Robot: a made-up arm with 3 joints. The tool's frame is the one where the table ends. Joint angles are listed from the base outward.
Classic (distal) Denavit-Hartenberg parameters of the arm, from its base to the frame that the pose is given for. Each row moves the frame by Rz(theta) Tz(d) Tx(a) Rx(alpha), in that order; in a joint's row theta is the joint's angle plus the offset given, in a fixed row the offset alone. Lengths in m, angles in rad.
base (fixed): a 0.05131; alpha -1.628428; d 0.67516; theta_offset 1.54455
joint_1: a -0.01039; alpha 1.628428; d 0.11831; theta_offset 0
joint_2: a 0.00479; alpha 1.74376; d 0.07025; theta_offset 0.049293
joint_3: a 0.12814; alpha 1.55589; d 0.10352; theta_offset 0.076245
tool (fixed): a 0; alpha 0; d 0.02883; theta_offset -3.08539
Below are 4 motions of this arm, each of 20 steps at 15 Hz.
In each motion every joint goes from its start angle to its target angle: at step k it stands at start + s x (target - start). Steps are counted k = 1, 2, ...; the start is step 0. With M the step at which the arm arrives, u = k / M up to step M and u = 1 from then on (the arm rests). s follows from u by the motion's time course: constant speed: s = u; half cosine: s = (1 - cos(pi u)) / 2; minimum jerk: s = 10 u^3 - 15 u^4 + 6 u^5.
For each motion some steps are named. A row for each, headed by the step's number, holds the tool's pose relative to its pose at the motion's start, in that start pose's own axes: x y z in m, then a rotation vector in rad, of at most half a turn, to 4 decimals.
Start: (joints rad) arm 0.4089 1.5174 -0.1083
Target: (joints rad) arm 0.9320 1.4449 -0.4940
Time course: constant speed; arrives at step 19
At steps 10, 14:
10: 0.0124 -0.0060 0.0485 -0.2684 0.2143 0.0141
14: 0.0190 -0.0026 0.0672 -0.3770 0.3011 0.0039

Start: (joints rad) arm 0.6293 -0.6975 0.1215
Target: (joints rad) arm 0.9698 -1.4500 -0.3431
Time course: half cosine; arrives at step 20
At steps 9, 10, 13, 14, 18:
9: 0.0392 -0.0364 0.0101 0.1507 0.2328 0.3226
10: 0.0481 -0.0416 0.0102 0.1751 0.2719 0.3845
13: 0.0758 -0.0527 0.0074 0.2388 0.3758 0.5680
14: 0.0844 -0.0548 0.0059 0.2556 0.4035 0.6231
18: 0.1080 -0.0576 0.0005 0.2958 0.4711 0.7747

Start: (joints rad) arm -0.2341 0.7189 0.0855
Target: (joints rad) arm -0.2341 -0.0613 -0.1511
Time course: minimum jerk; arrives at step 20
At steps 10, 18, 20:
10: 0.0475 -0.0457 0.0005 0.0424 0.0531 0.3814
18: 0.1075 -0.0691 0.0023 0.0395 0.0993 0.7595
20: 0.1086 -0.0693 0.0024 0.0390 0.1000 0.7661

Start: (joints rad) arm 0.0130 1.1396 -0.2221
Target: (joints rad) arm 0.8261 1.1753 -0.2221
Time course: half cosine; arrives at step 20
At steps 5, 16, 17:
5: -0.0021 -0.0022 0.0145 -0.1080 0.0491 -0.0076
16: -0.0016 0.0113 0.0879 -0.6711 0.2942 -0.0475
17: -0.0011 0.0131 0.0914 -0.7017 0.3070 -0.0496

